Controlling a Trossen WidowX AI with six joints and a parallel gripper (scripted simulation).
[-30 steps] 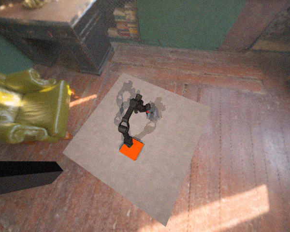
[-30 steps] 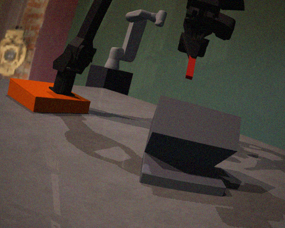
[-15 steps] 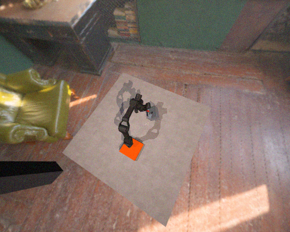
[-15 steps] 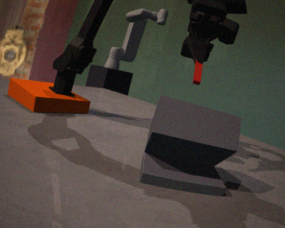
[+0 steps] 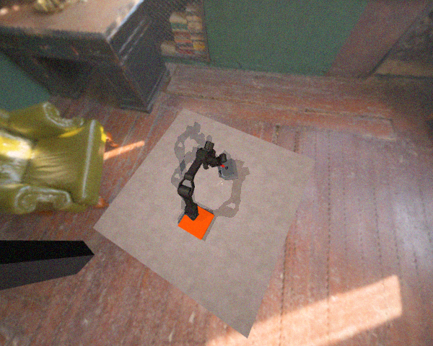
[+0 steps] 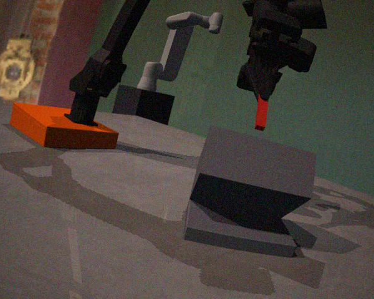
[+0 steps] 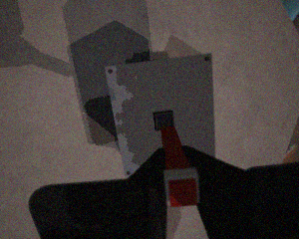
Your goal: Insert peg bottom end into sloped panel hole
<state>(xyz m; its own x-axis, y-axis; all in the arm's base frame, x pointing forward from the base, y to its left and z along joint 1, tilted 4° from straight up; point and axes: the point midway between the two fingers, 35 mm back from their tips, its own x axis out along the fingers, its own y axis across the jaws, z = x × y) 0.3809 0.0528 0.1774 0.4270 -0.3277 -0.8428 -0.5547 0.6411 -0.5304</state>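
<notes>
My gripper tip is 4 cm short of the grey sloped panel, 4 cm to the left of it and 9 cm above it. The rest, counted from my gripper tip: red square peg 1 cm behind, 1 cm to the left, 1 cm above; then grey foot 5 cm ahead, 5 cm to the right, 15 cm below.
</notes>
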